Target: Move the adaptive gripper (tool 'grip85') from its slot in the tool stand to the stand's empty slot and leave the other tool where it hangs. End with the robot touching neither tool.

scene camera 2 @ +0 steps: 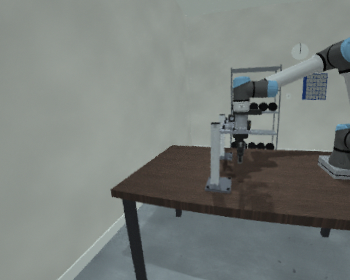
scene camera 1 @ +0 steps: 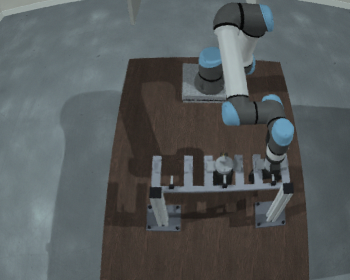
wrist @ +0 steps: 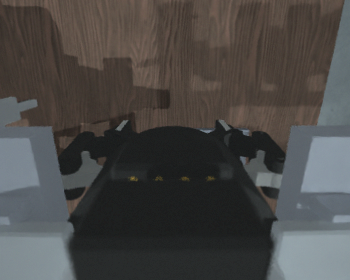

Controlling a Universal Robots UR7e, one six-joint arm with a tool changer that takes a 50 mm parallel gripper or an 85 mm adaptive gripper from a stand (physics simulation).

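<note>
What I see here is a tool stand, and I see an adaptive gripper as well.
</note>
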